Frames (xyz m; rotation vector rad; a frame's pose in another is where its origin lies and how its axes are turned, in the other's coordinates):
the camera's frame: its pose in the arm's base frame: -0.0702 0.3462 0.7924 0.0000 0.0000 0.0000
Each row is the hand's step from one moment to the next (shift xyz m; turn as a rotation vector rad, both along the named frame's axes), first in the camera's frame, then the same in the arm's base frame.
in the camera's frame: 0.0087 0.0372 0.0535 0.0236 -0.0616 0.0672
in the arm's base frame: 0.0087 0.0372 0.0535 0.0236 -0.0616 0.0672
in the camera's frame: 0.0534 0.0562 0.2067 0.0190 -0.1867 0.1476
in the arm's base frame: 0.0534 0.0562 0.2067 0.0190 -0.1867 0.1476
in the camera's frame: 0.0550 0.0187 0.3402 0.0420 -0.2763 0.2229
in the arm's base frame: 0.0550 0.0187 0.3402 0.0420 -0.2763 0.2229
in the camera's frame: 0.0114 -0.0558 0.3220 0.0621 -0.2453 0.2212
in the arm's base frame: 0.0114 -0.0558 0.3220 0.0621 -0.2453 0.2212
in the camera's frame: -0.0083 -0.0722 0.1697 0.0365 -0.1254 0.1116
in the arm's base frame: -0.0083 -0.0722 0.1697 0.0365 -0.1254 0.1116
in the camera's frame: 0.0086 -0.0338 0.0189 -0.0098 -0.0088 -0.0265
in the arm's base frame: 0.0086 -0.0338 0.0189 -0.0098 -0.0088 -0.0265
